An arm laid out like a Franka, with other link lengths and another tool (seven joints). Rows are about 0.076 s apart.
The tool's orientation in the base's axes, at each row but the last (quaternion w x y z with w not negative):
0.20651, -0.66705, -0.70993, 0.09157
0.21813, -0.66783, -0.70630, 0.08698
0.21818, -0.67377, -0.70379, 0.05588
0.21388, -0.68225, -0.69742, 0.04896
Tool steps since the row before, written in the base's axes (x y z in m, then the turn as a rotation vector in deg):
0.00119, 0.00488, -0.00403, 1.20, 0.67, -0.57
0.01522, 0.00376, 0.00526, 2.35, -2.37, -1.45
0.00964, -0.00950, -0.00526, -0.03, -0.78, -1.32
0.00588, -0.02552, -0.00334, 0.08, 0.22, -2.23
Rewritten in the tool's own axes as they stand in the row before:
0.00409, 0.00317, 0.00383, 0.53, 1.38, 0.11
0.00450, 0.01195, -0.01050, -2.63, 2.51, -0.11
-0.01043, 0.01005, -0.00101, -1.06, 0.40, 1.03
-0.02546, 0.00503, -0.00483, -0.30, 0.89, 2.04

